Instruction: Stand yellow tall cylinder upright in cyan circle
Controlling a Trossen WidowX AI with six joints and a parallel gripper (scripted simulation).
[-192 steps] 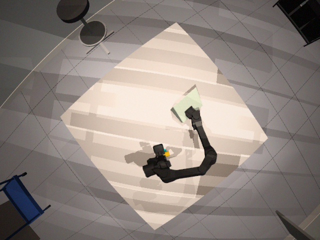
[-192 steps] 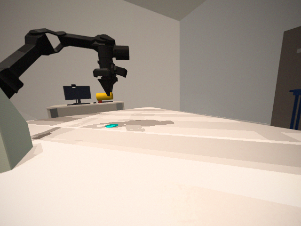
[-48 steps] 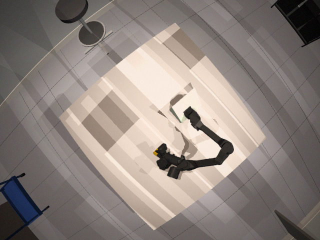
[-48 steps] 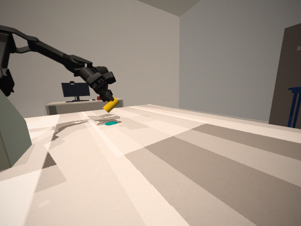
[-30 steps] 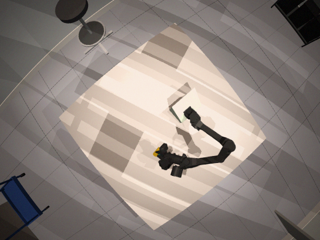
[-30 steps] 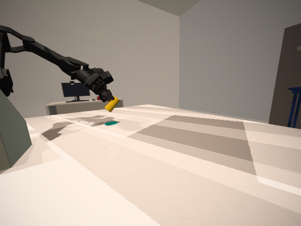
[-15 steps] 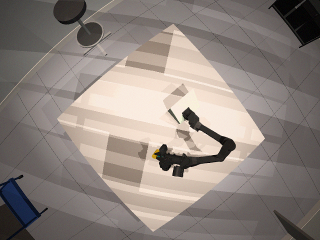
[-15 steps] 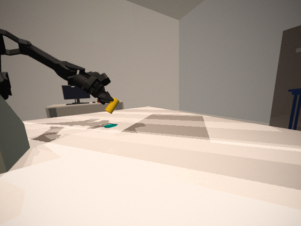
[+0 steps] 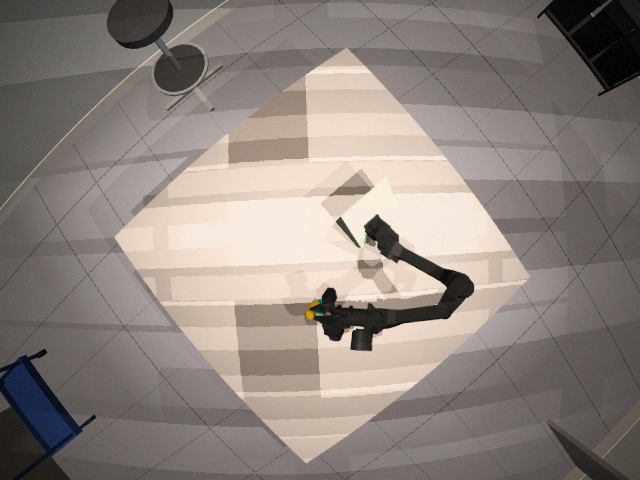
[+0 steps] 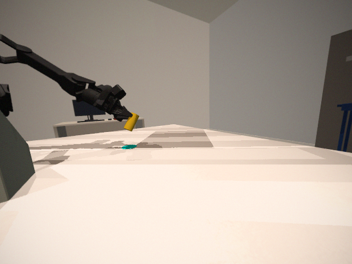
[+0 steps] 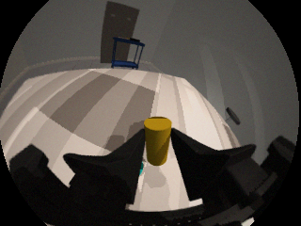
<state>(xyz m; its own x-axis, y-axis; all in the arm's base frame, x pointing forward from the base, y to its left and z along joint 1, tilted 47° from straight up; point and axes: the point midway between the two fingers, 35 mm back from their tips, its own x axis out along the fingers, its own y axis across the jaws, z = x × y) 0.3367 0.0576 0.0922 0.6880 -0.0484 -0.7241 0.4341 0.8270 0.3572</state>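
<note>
Now: the cyan circle 2 cm behind my gripper tip, 3 cm to the left of it and 12 cm below it. From my gripper tip the other things lie so: yellow tall cylinder: 1 cm behind, 2 cm below.
</note>
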